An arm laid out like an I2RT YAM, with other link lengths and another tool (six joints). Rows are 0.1 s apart.
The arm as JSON. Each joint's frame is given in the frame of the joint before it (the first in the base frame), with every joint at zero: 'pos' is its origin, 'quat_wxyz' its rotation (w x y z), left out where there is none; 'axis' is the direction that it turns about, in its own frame. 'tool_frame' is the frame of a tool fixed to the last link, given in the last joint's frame.
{
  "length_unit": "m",
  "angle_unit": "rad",
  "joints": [
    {
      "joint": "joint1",
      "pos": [
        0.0,
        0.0,
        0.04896
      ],
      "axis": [
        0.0,
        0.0,
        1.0
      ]
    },
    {
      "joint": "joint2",
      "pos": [
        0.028,
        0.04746,
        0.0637
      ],
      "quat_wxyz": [
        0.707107,
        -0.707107,
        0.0,
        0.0
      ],
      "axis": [
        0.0,
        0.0,
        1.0
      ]
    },
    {
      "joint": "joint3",
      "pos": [
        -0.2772,
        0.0,
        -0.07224
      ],
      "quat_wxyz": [
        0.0,
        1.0,
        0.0,
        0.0
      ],
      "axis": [
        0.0,
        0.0,
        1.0
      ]
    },
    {
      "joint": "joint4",
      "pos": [
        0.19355,
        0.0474,
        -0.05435
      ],
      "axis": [
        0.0,
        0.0,
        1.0
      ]
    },
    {
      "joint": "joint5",
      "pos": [
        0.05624,
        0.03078,
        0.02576
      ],
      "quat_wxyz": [
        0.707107,
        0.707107,
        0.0,
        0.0
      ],
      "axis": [
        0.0,
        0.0,
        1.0
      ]
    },
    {
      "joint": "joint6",
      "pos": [
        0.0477,
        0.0,
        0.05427
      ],
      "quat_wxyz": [
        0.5,
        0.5,
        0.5,
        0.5
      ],
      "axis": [
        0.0,
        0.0,
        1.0
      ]
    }
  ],
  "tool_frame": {
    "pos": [
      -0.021,
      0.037,
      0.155
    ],
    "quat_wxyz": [
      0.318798,
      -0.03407,
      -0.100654,
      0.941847
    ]
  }
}
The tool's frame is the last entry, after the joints.
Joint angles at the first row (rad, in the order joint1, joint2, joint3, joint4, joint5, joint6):
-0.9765, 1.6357, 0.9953, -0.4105, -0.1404, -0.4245
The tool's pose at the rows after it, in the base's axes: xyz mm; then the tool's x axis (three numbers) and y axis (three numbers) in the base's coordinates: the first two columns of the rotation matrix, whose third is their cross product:
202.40 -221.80 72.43 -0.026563 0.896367 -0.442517 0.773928 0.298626 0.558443
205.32 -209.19 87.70 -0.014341 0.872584 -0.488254 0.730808 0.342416 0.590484
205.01 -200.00 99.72 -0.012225 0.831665 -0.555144 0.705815 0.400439 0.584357
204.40 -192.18 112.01 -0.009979 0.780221 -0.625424 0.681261 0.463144 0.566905
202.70 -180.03 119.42 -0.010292 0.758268 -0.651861 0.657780 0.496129 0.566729
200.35 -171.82 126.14 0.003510 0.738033 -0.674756 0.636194 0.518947 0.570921
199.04 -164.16 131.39 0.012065 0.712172 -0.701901 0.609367 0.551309 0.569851
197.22 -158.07 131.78 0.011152 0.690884 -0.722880 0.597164 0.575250 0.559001
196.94 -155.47 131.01 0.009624 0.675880 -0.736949 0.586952 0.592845 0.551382
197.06 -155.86 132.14 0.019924 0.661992 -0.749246 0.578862 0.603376 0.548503
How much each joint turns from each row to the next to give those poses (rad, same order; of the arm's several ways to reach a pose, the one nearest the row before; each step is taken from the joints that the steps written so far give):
0.0109, -0.1074, -0.0708, 0.0637, -0.0162, 0.0234
0.0177, -0.1086, -0.0603, 0.0316, -0.0198, 0.0127
0.0395, -0.1044, -0.0594, 0.0370, 0.0309, 0.0023
0.0475, -0.1024, -0.0529, 0.0353, 0.0435, -0.0042
0.0338, -0.0797, -0.0311, -0.0067, 0.0133, 0.0049
0.0196, -0.0710, -0.0282, 0.0008, 0.0081, 0.0077
0.0222, -0.0687, -0.0353, 0.0150, 0.0065, -0.0010
0.0330, -0.0476, -0.0329, 0.0135, 0.0259, -0.0011
0.0158, -0.0242, -0.0259, 0.0210, 0.0098, -0.0059
0.0033, -0.0175, -0.0191, 0.0245, 0.0046, -0.0024

